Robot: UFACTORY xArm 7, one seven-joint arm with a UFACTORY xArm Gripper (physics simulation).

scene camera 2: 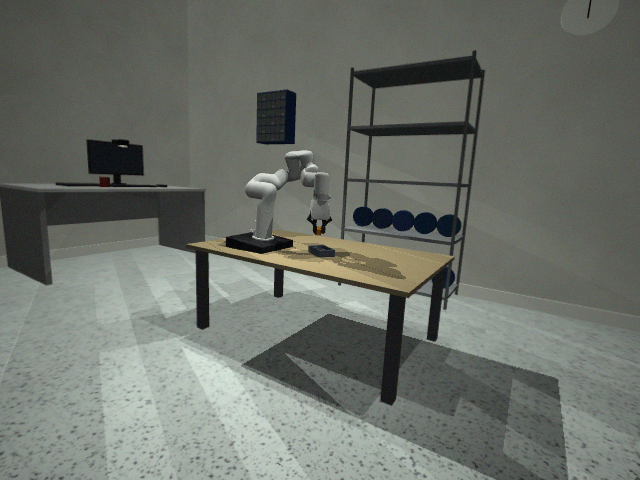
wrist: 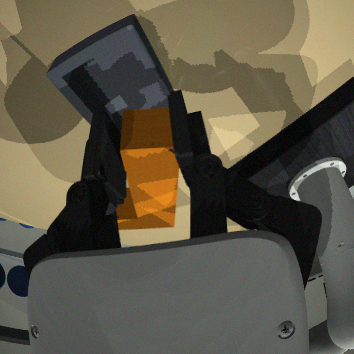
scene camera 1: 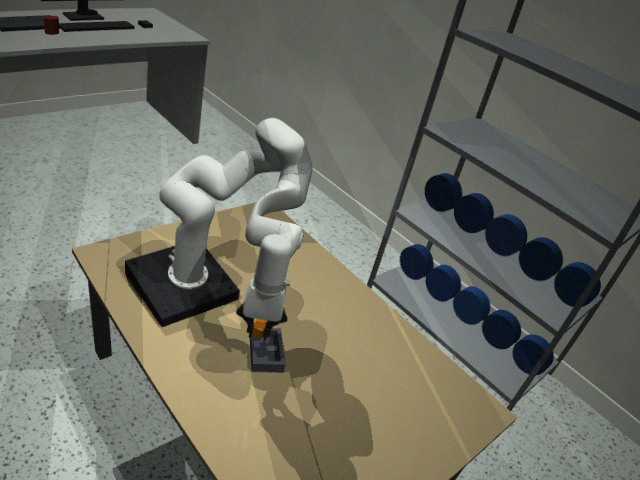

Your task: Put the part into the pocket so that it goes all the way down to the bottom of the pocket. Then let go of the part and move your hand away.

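Places are measured from the arm's base along level axes (x ahead, y right, z down), in metres.
Pixels of known places: gripper, fingertip midpoint: (scene camera 2: 318,233) (wrist: 144,118) (scene camera 1: 257,335); arm's base, link origin: (scene camera 2: 263,238) (wrist: 316,178) (scene camera 1: 188,274).
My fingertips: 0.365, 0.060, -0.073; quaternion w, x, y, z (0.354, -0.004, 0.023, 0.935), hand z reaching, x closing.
Note:
For each thing: its top centre in the pictures, then the offset to it from my fingertips, as dx, dy, dz. Level surfaces: height alone.
- orange block, top centre: (wrist: 133,202) (scene camera 1: 269,317) (scene camera 2: 320,228) -0.013, -0.055, -0.021
- dark grey open-topped box, top centre: (wrist: 123,104) (scene camera 1: 267,345) (scene camera 2: 321,247) -0.004, -0.058, +0.083
- wooden table, surface height: dz +0.119
The part is an orange block (scene camera 1: 260,328) (scene camera 2: 319,230) (wrist: 150,175). My gripper (scene camera 1: 258,330) (scene camera 2: 318,229) (wrist: 144,118) is shut on it and holds it in the air above the table. The pocket is a dark grey open-topped box (scene camera 1: 268,367) (scene camera 2: 321,251) (wrist: 62,70) on the table. In scene camera 2 the block is clearly above the box, with a gap between them. In the wrist view the block covers the near end of the box, and the box lies turned relative to the block. The near end of the pocket's inside is hidden there.
The wooden table (scene camera 1: 392,372) (scene camera 2: 289,263) bears the arm's black base plate (scene camera 1: 155,304) (scene camera 2: 248,245) behind the box. A shelf rack (scene camera 1: 413,155) (scene camera 2: 347,155) with blue discs stands beyond the table. A desk (scene camera 1: 175,87) (scene camera 2: 25,227) stands further back.

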